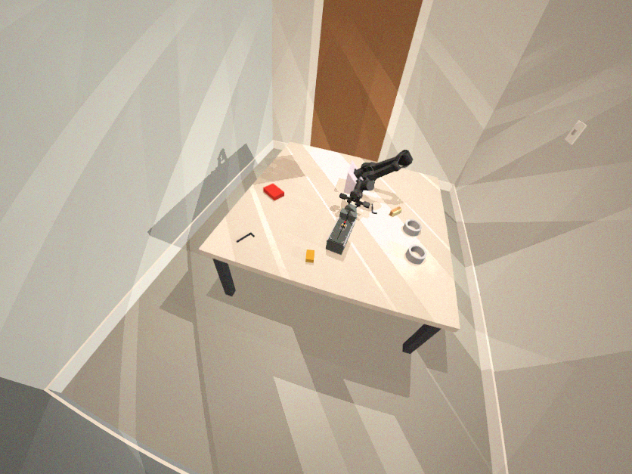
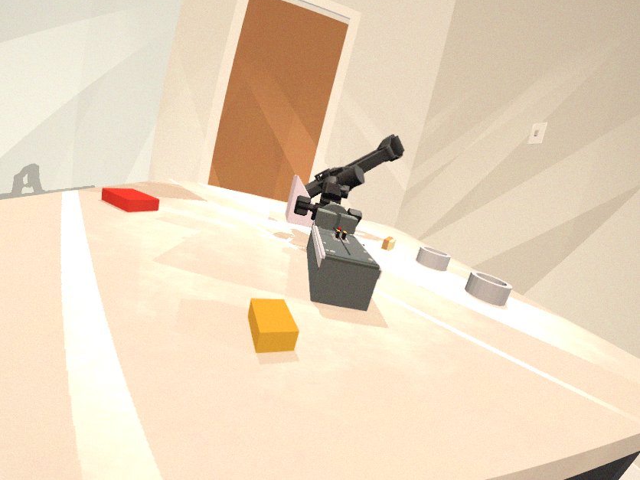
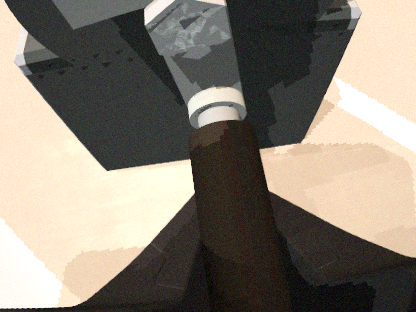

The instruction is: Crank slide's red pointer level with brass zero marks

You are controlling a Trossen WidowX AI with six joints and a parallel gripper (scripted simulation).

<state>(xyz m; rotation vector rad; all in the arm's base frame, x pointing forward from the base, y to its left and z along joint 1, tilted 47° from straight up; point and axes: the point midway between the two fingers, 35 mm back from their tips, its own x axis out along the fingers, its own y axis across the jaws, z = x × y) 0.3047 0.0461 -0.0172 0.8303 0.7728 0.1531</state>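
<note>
My gripper tip is 30 mm below the dark brown crank handle and 20 mm past it. Round my gripper tip: red pointer (140 mm ahead, 50 mm above, 10 mm to the right); yellow block (360 mm ahead, 140 mm to the right, 20 mm below); tan block (290 mm to the left, 150 mm behind, 10 mm below).
</note>
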